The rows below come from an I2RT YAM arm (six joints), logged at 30 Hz.
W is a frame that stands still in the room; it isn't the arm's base.
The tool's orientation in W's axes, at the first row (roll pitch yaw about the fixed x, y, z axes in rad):
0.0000, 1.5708, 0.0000
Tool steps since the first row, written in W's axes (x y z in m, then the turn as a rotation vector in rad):
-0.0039, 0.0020, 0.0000, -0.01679, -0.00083, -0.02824
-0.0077, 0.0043, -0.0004, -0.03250, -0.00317, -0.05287
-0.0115, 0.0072, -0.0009, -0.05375, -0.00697, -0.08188
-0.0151, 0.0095, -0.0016, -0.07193, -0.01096, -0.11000
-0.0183, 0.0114, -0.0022, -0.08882, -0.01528, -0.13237
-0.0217, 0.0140, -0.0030, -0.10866, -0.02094, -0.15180
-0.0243, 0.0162, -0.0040, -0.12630, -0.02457, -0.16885
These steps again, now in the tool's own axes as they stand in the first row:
0.0000, 0.0020, -0.0039, 0.02824, -0.00083, -0.01679
0.0004, 0.0043, -0.0077, 0.05287, -0.00317, -0.03250
0.0009, 0.0072, -0.0115, 0.08188, -0.00697, -0.05375
0.0016, 0.0095, -0.0151, 0.11000, -0.01096, -0.07193
0.0022, 0.0114, -0.0183, 0.13237, -0.01528, -0.08882
0.0030, 0.0140, -0.0217, 0.15180, -0.02094, -0.10866
0.0040, 0.0162, -0.0243, 0.16885, -0.02457, -0.12630

